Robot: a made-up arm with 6 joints.
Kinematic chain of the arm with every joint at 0, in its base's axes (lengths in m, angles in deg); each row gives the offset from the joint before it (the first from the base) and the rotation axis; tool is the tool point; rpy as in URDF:
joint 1: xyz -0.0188 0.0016 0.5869 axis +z
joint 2: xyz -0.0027 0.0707 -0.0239 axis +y
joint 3: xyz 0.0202 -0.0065 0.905 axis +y
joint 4: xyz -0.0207 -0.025 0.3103 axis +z
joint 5: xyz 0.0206 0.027 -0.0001 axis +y
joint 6: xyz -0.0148 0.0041 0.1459 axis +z
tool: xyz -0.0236 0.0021 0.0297 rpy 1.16 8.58 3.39
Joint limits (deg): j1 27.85..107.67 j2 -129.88..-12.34 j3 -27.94..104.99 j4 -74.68..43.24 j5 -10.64..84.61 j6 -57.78..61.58
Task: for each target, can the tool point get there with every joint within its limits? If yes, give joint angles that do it. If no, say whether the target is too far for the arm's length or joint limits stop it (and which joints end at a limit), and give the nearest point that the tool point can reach.
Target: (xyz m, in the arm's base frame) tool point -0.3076 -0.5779 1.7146
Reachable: yes | joints 68.33 -44.26 39.47 -21.51 14.70 13.80
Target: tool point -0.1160 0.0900 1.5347
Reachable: yes | joints 75.90 -24.31 80.57 23.33 60.43 45.71
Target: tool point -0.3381 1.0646 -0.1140
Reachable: no: joint limits stop it (at a limit: joint 1, joint 2, joint 3, joint 5, joint 6) | nearest point -0.7884 -0.1818 0.3605 | short by 1.408 m
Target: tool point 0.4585 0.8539 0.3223
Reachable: no: joint limits stop it (at a limit: joint 2, joint 3) | nearest point 0.1037 0.2203 1.2902 | short by 1.210 m
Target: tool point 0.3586 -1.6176 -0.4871
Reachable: no: too far | nearest point 0.2501 -1.1519 -0.1846 | short by 0.566 m
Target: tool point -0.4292 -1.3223 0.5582
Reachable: yes | joints 74.21 -89.55 -14.58 -23.21 38.13 -11.13
